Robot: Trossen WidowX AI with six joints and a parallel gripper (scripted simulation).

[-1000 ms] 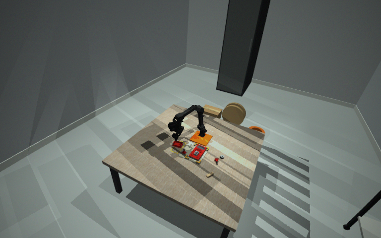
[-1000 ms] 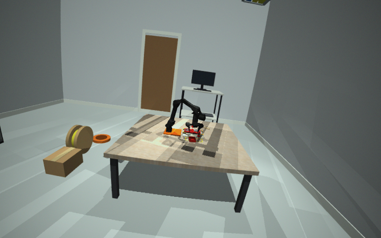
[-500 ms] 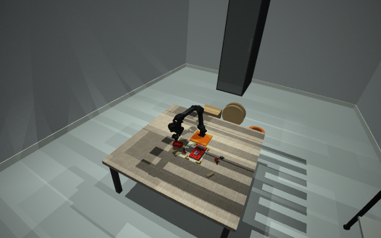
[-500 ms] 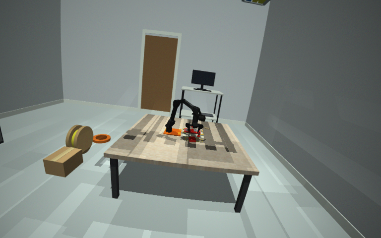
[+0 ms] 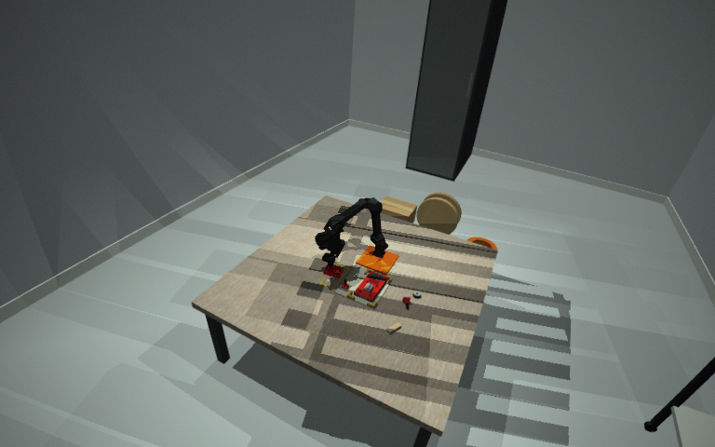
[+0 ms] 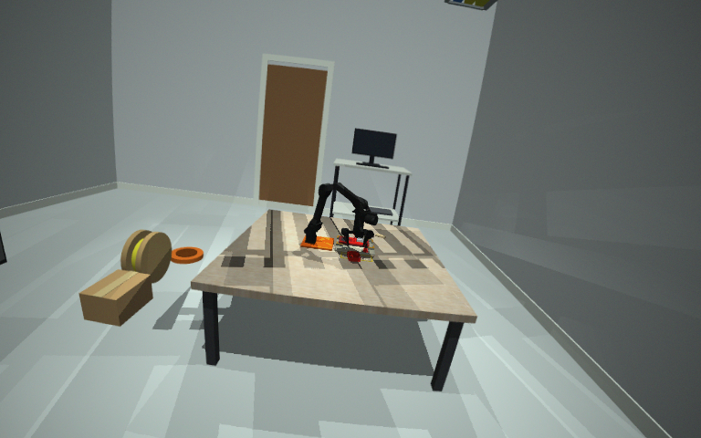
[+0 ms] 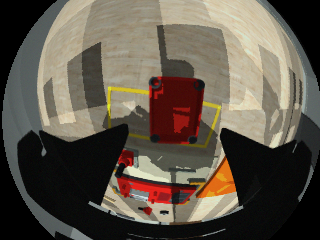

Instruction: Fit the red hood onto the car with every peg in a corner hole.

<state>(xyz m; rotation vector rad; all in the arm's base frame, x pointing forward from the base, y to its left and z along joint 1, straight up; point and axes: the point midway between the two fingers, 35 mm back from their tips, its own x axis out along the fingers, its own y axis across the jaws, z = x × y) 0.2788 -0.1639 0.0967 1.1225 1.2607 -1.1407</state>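
Now: gripper tip 7 cm above the red hood. Also, from my gripper tip: tan block 21 cm ahead, 44 cm to the left, 7 cm below.
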